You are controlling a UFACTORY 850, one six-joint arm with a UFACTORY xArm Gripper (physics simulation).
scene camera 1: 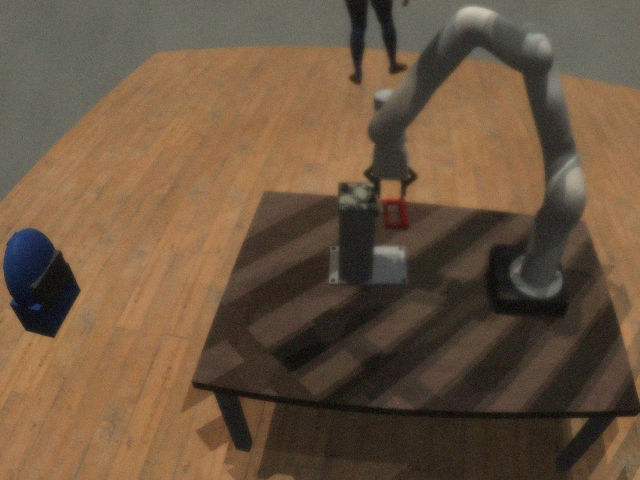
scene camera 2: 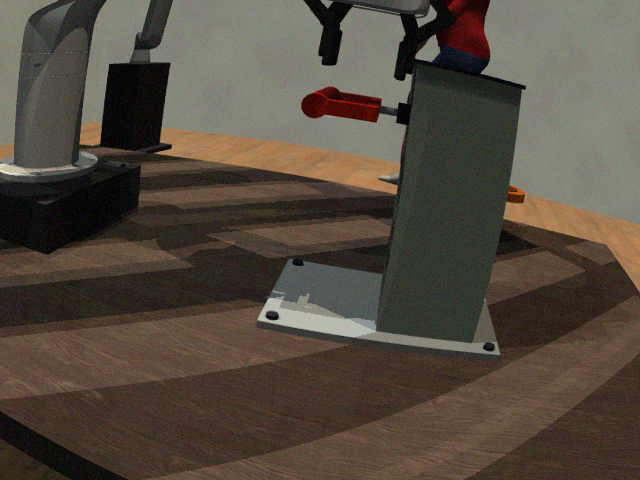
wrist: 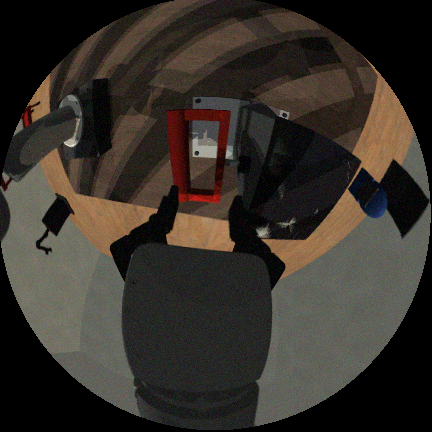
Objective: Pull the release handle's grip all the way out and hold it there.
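Observation:
The release handle's red grip is a rectangular frame with a thick round outer bar. A short grey rod joins it to the upper side of a tall grey-green housing. The housing stands upright on a pale base plate. My gripper is open, pointing down, with nothing between its fingers. In scene camera 2 its fingertips are above the grip, one close to the housing's top edge. The fingers appear apart from the grip.
The housing's dark top corner is close beside one finger. The arm's black base is bolted on the striped table. A blue rounded object is off the table. A person is behind.

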